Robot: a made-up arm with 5 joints.
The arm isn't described. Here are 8 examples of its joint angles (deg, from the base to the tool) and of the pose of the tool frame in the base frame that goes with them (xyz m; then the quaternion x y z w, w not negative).
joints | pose
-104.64 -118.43 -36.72 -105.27 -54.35 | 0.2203 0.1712 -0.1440 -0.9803 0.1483 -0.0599 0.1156
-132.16 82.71 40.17 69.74 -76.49 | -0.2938 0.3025 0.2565 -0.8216 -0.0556 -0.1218 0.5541
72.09 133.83 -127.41 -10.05 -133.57 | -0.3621 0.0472 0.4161 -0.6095 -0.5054 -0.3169 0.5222
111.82 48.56 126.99 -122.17 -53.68 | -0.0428 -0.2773 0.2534 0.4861 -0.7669 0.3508 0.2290
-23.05 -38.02 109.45 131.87 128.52 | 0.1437 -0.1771 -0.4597 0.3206 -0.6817 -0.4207 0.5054
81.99 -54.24 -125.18 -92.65 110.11 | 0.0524 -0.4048 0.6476 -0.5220 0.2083 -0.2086 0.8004
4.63 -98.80 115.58 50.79 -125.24 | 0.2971 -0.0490 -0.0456 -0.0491 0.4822 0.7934 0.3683
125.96 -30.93 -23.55 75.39 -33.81 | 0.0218 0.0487 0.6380 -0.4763 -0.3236 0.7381 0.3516
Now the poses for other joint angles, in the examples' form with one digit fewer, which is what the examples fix.
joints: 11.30 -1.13 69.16 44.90 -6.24
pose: 0.258 -0.314 0.017 0.178 -0.238 0.570 0.766
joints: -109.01 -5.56 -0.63 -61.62 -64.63
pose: -0.085 0.426 -0.079 0.881 0.437 0.173 0.046
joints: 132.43 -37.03 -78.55 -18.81 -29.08
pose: -0.151 -0.115 0.582 -0.416 -0.572 0.031 0.707
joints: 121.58 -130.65 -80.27 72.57 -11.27
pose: 0.327 -0.062 0.346 0.305 -0.816 0.461 0.169
